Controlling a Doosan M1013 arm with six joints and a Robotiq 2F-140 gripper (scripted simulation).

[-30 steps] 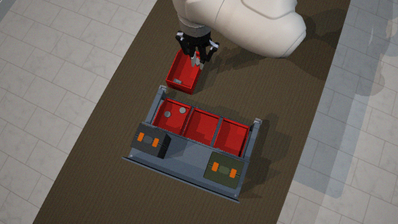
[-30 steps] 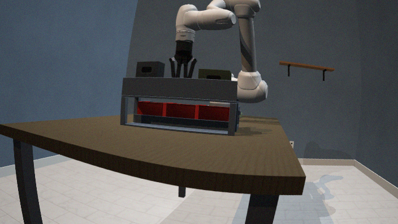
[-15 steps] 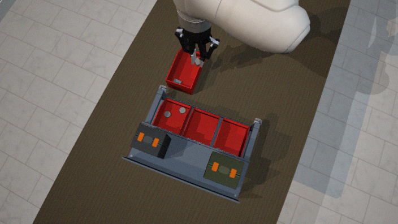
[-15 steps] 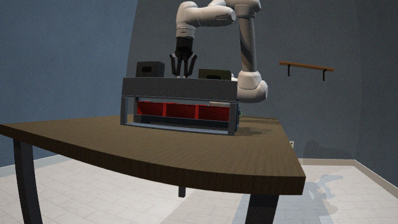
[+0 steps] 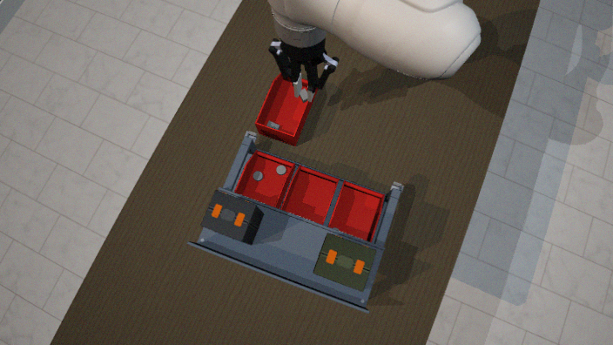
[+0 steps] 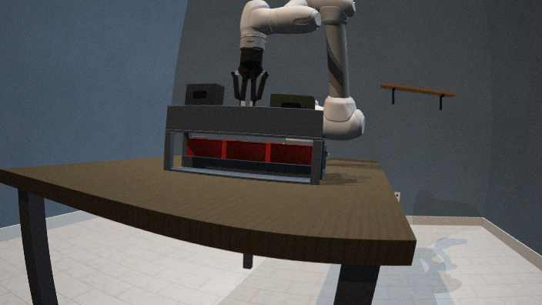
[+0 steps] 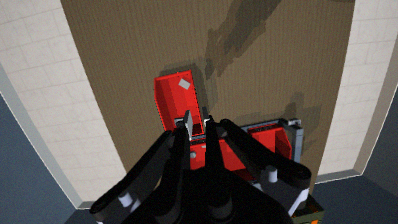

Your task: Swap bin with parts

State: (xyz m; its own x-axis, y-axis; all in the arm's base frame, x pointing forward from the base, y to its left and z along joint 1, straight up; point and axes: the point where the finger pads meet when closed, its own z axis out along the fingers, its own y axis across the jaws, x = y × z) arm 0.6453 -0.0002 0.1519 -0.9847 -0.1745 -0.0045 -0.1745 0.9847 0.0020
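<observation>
The shelf board lies 24 cm ahead of my hand, 17 cm below it and 13 cm to the left of it. The rest, counted from my hand: black case: 31 cm ahead, 2 cm to the left, 1 cm below; then green case: 28 cm ahead, 25 cm to the left, 3 cm below.
</observation>
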